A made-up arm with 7 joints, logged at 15 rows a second.
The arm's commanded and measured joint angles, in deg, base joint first. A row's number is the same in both.
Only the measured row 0 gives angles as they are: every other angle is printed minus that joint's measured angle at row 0.
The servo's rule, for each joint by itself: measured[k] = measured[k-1] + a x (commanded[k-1-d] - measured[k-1]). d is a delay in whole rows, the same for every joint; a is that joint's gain. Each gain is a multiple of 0.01, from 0.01 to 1. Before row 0 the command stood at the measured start. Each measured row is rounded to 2 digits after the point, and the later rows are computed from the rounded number. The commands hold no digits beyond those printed.
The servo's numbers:
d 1
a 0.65 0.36 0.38 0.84 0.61 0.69 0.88
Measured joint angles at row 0:
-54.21, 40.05, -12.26, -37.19, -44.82, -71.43, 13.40
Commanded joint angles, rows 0 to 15:
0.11, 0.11, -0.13, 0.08, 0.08, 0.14, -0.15
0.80, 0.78, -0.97, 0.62, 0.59, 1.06, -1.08
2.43, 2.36, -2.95, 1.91, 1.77, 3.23, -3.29
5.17, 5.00, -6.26, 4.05, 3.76, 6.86, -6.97
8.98, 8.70, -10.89, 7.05, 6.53, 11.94, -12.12
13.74, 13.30, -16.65, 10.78, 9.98, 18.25, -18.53
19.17, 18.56, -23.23, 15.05, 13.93, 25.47, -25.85
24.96, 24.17, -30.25, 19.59, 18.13, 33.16, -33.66
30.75, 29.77, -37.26, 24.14, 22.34, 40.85, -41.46
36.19, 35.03, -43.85, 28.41, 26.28, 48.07, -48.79
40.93, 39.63, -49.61, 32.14, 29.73, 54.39, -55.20
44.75, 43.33, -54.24, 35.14, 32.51, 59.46, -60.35
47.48, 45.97, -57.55, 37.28, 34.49, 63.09, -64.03
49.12, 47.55, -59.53, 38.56, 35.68, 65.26, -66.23
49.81, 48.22, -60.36, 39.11, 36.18, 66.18, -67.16
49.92, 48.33, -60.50, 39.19, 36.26, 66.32, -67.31
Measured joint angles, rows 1 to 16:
0.00, 0.00, 0.00, 0.00, 0.00, 0.00, 0.00
0.07, 0.04, -0.05, 0.07, 0.05, 0.10, -0.13
0.54, 0.31, -0.40, 0.53, 0.38, 0.76, -0.97
1.77, 1.05, -1.37, 1.69, 1.23, 2.46, -3.01
3.98, 2.47, -3.23, 3.67, 2.77, 5.50, -6.49
7.23, 4.71, -6.14, 6.51, 5.06, 9.94, -11.44
11.46, 7.80, -10.13, 10.10, 8.06, 15.67, -17.68
16.47, 11.67, -15.11, 14.26, 11.64, 22.43, -24.87
21.99, 16.17, -20.86, 18.74, 15.60, 29.83, -32.61
27.68, 21.07, -27.09, 23.28, 19.71, 37.43, -40.40
33.21, 26.10, -33.46, 27.59, 23.72, 44.77, -47.78
38.23, 30.97, -39.60, 31.41, 27.39, 51.41, -54.31
42.47, 35.42, -45.16, 34.54, 30.51, 56.96, -59.63
45.73, 39.22, -49.87, 36.84, 32.94, 61.19, -63.50
47.93, 42.22, -53.54, 38.28, 34.61, 64.00, -65.90
49.15, 44.38, -56.13, 38.98, 35.57, 65.50, -67.01

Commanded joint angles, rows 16 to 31:
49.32, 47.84, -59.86, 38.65, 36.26, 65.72, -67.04
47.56, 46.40, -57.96, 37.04, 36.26, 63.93, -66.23
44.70, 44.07, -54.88, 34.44, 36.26, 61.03, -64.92
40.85, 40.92, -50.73, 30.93, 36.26, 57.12, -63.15
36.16, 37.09, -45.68, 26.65, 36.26, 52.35, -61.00
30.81, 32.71, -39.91, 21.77, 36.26, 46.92, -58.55
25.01, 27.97, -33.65, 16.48, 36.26, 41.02, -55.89
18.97, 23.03, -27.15, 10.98, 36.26, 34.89, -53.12
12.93, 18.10, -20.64, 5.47, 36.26, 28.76, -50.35
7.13, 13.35, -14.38, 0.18, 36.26, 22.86, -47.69
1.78, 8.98, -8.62, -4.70, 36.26, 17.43, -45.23
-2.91, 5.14, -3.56, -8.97, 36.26, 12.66, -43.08
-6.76, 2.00, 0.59, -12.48, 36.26, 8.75, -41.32
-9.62, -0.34, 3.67, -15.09, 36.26, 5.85, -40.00
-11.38, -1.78, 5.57, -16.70, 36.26, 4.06, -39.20
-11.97, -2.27, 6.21, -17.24, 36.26, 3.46, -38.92
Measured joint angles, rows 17 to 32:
49.65, 45.80, -57.79, 39.16, 35.99, 66.07, -67.27
49.44, 46.53, -58.58, 38.73, 36.15, 65.83, -67.07
48.22, 46.48, -58.34, 37.31, 36.22, 64.52, -66.33
45.93, 45.61, -57.03, 34.90, 36.24, 62.11, -65.09
42.63, 43.92, -54.64, 31.57, 36.25, 58.67, -63.38
38.42, 41.46, -51.24, 27.44, 36.26, 54.31, -61.29
33.47, 38.31, -46.93, 22.68, 36.26, 49.21, -58.88
27.97, 34.59, -41.88, 17.47, 36.26, 43.56, -56.25
22.12, 30.43, -36.28, 12.02, 36.26, 37.58, -53.50
16.15, 25.99, -30.34, 6.52, 36.26, 31.49, -50.73
10.29, 21.44, -24.28, 1.19, 36.26, 25.54, -48.05
4.76, 16.95, -18.33, -3.76, 36.26, 19.94, -45.57
-0.23, 12.70, -12.72, -8.14, 36.26, 14.92, -43.38
-4.47, 8.85, -7.66, -11.79, 36.26, 10.66, -41.57
-7.82, 5.54, -3.35, -14.56, 36.26, 7.34, -40.19
-10.13, 2.90, 0.04, -16.36, 36.26, 5.08, -39.32

